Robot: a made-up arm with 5 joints.
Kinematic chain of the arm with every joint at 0, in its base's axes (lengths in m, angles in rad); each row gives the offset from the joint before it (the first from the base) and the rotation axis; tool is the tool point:
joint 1: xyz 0 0 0.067 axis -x
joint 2: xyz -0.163 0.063 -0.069 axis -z
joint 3: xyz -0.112 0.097 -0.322 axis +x
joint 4: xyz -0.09 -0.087 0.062 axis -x
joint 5: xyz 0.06 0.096 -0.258 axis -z
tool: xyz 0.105 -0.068 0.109
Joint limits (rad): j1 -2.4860..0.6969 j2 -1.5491..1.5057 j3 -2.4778..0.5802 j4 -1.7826..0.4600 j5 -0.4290..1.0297
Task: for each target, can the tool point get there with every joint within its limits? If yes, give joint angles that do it. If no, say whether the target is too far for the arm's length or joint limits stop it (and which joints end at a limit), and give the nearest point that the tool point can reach.
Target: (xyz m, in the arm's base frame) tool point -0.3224 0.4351 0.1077
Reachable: yes | joints -1.4624 -1.2054 -1.0365 -1.1648 -0.0451
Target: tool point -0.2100 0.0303 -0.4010
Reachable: yes | joints 0.3128 0.1223 -1.2639 -1.0748 0.2815
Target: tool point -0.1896 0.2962 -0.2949
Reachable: yes | joints -0.3244 0.1293 -0.5466 -0.6760 0.0373
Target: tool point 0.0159 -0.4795 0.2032
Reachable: no: joint limits stop it (at a limit: joint 1, joint 4, joint 5) | nearest point -0.1107 -0.2580 -0.1032 | short by 0.399 m
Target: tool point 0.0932 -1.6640 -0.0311
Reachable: no: too far | nearest point -0.1455 -0.4096 -0.2921 | short by 1.303 m
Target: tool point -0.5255 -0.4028 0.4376
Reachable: no: joint limits stop it (at a limit: joint 1, joint 3, joint 4, joint 5) | nearest point -0.3128 -0.0650 0.4128 | short by 0.400 m
